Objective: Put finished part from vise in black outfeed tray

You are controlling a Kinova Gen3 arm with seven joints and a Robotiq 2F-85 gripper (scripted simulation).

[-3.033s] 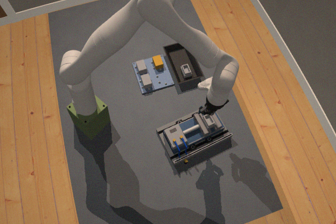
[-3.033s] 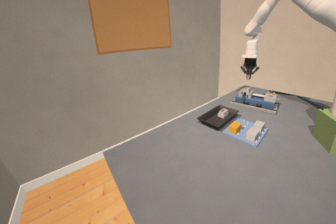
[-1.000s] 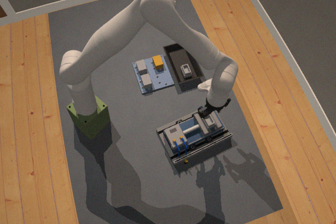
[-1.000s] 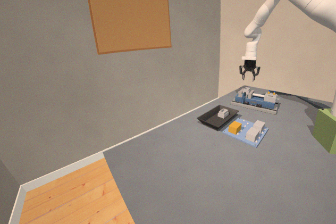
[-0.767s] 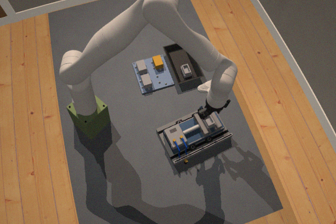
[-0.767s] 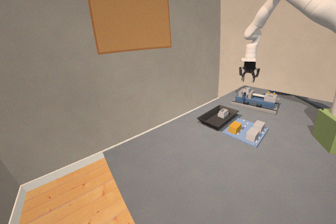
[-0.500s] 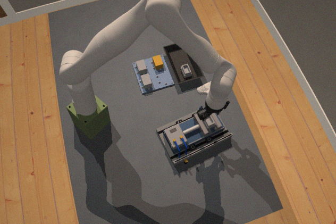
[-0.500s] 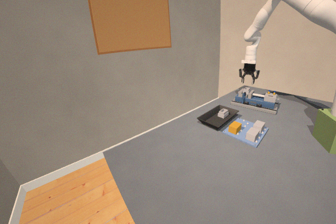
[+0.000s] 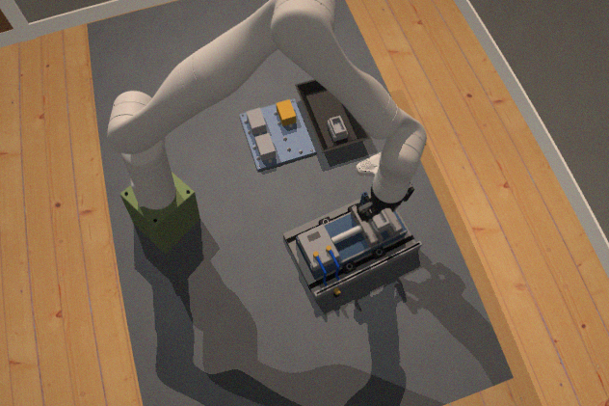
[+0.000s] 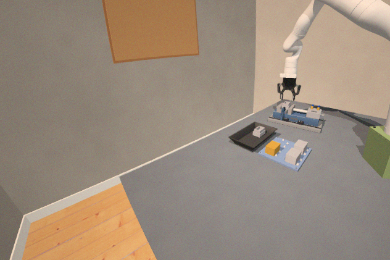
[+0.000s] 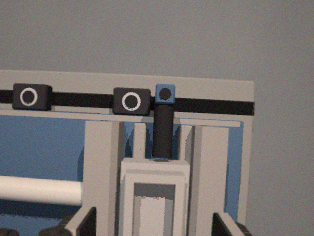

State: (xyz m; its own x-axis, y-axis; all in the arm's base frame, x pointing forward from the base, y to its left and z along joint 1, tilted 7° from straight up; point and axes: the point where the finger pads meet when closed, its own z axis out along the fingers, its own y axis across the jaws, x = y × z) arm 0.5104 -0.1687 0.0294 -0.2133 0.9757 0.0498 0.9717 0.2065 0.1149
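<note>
Now: hand 8 cm past the cylinder rod, 2 cm to the left of it and 6 cm above it. From my hand the other things lie so: vise: 7 cm behind, 1 cm to the right, 10 cm below; light blue fixture plate: 18 cm behind, 35 cm to the left, 14 cm below; tray floor: 2 cm behind, 36 cm to the left, 13 cm below.
</note>
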